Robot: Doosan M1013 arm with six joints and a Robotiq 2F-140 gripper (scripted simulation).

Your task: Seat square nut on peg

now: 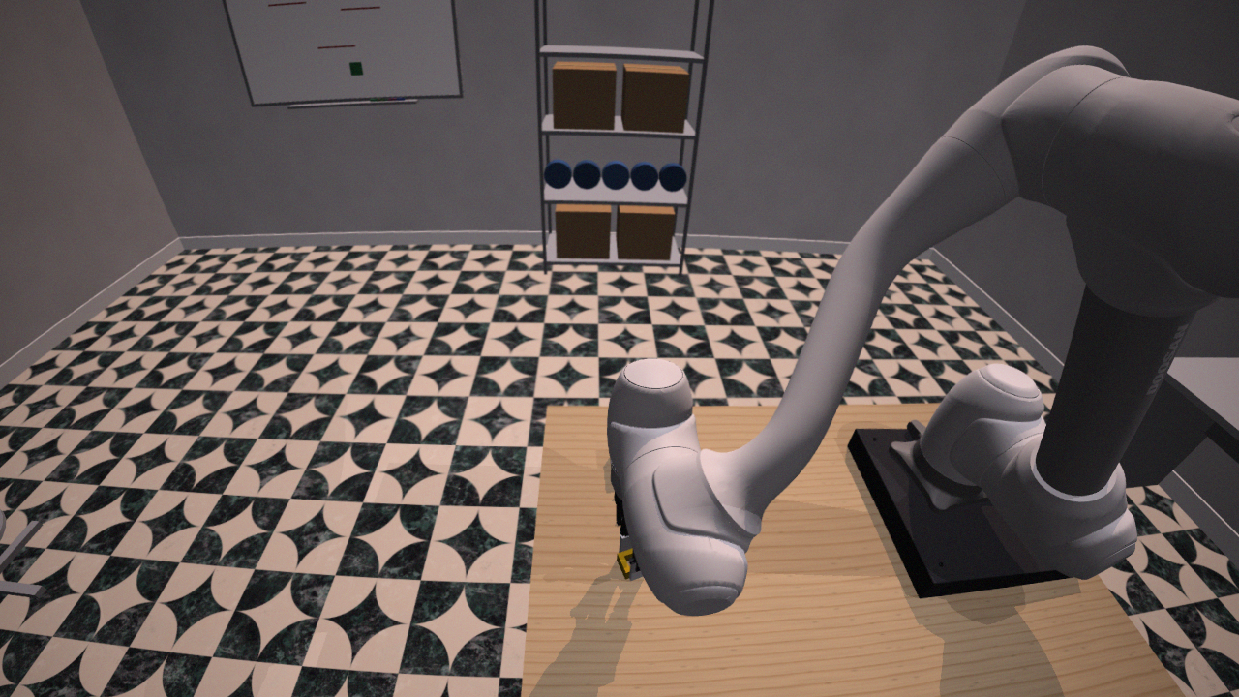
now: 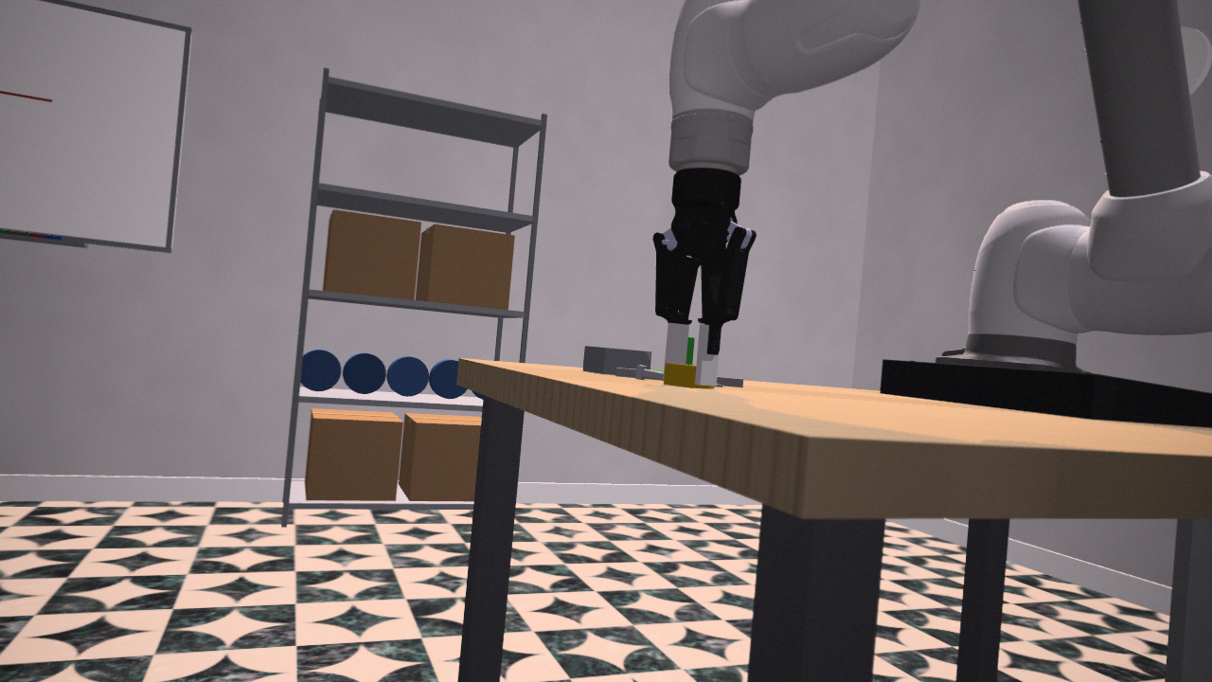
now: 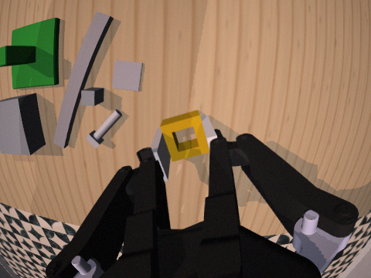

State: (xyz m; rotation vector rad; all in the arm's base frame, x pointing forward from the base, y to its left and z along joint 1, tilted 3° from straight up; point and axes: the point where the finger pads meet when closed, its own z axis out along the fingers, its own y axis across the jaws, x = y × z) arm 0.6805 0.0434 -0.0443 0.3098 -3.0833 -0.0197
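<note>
Right now the long grey bar is 7 cm behind my hand, 12 cm to the right of it and 3 cm below it. From my hand the other things lie so: grey block: 4 cm behind, 22 cm to the right, 2 cm below; then bolt: 1 cm behind, 9 cm to the right, 3 cm below; then square plate: 7 cm behind, 6 cm to the right, 3 cm below.
</note>
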